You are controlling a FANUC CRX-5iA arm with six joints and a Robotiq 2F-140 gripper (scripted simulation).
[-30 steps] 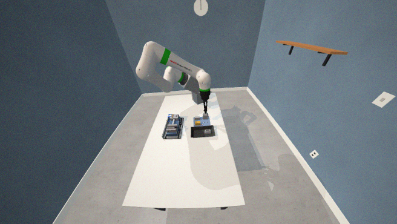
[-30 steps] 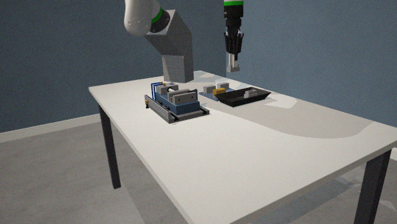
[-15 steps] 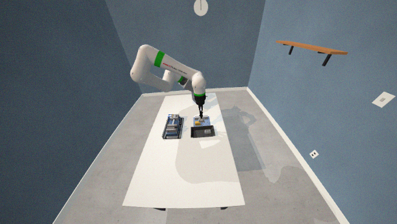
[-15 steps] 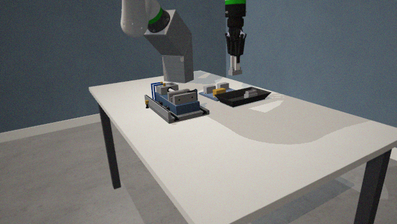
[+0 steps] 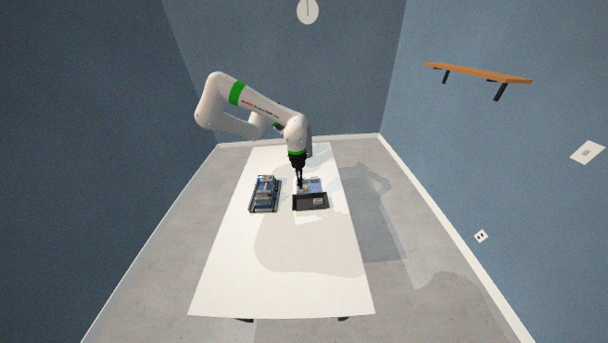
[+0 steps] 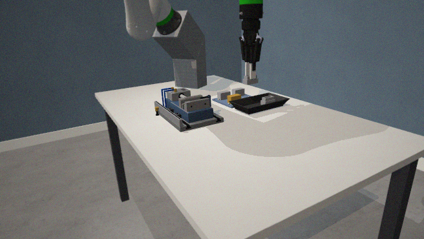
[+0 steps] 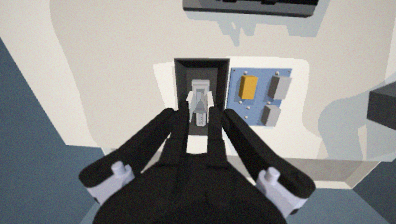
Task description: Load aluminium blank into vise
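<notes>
Right now my hand is 13 cm past the brass blank, 1 cm to the right of it and 16 cm above it. The rest, counted from my hand: aluminium blank (22 cm behind, 16 cm below).
</notes>
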